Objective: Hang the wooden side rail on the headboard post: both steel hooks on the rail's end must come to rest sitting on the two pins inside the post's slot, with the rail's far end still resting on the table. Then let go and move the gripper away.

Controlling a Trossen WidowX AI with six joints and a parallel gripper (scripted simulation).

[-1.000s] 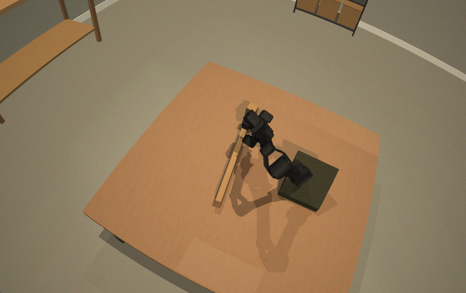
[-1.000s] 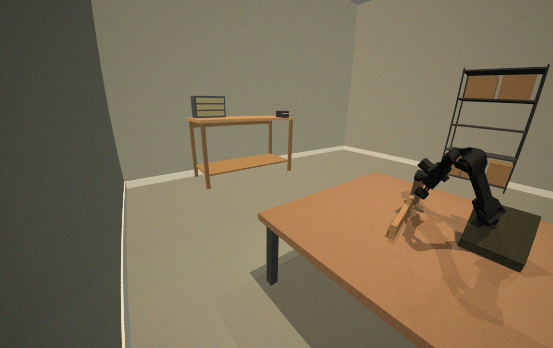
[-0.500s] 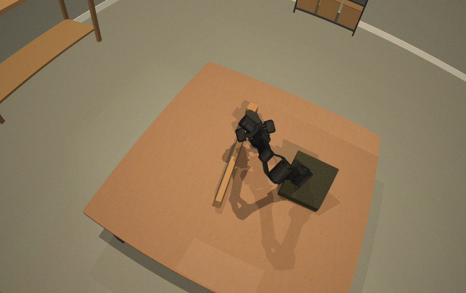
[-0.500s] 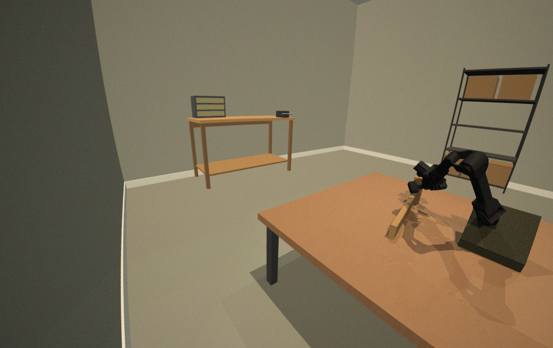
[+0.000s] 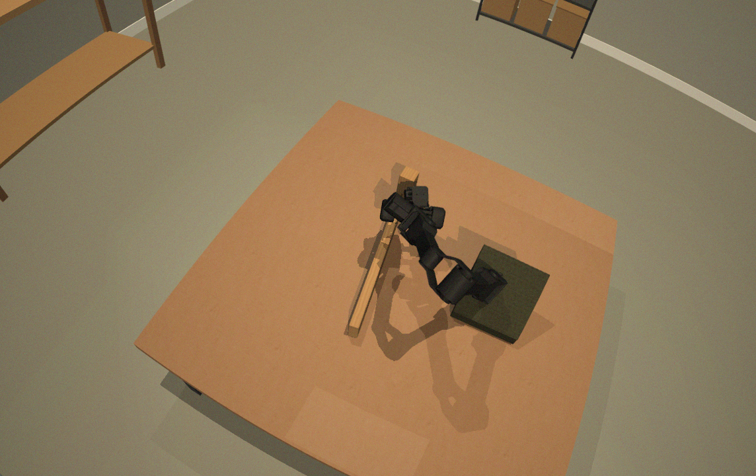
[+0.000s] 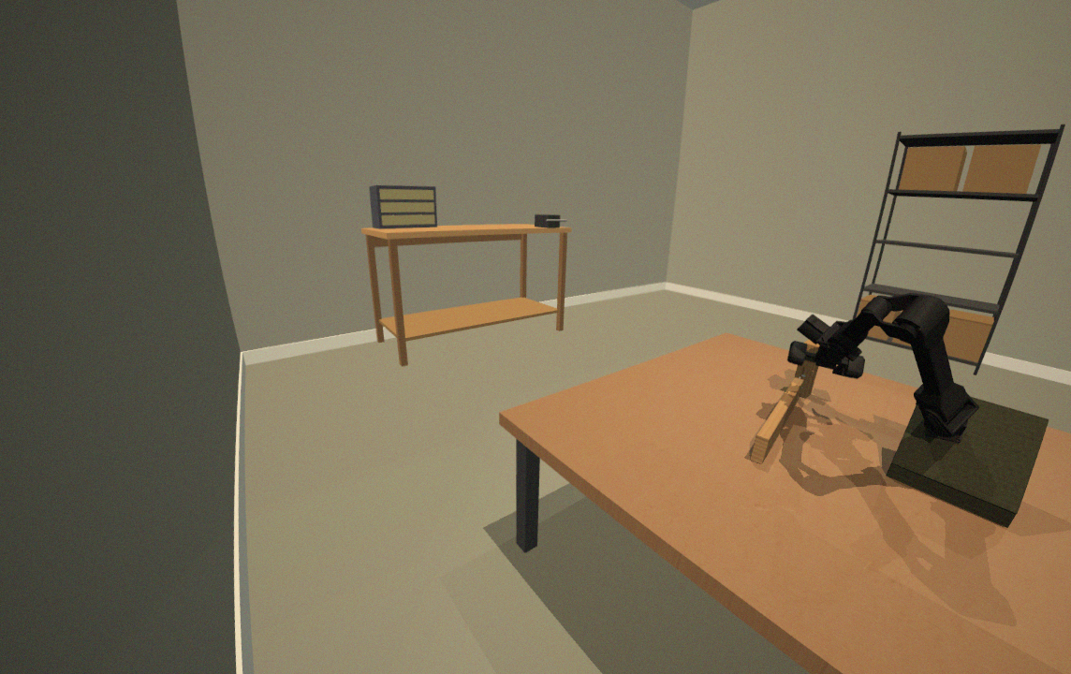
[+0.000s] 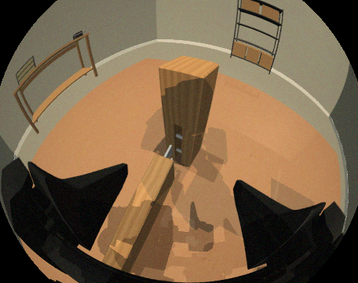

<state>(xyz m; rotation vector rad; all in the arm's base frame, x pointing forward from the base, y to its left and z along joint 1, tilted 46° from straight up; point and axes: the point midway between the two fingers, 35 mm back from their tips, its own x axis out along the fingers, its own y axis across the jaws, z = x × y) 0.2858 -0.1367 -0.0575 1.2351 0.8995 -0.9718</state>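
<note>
The wooden headboard post is 3 cm ahead of my gripper tip, 10 cm to the right of it and 5 cm below it.
</note>
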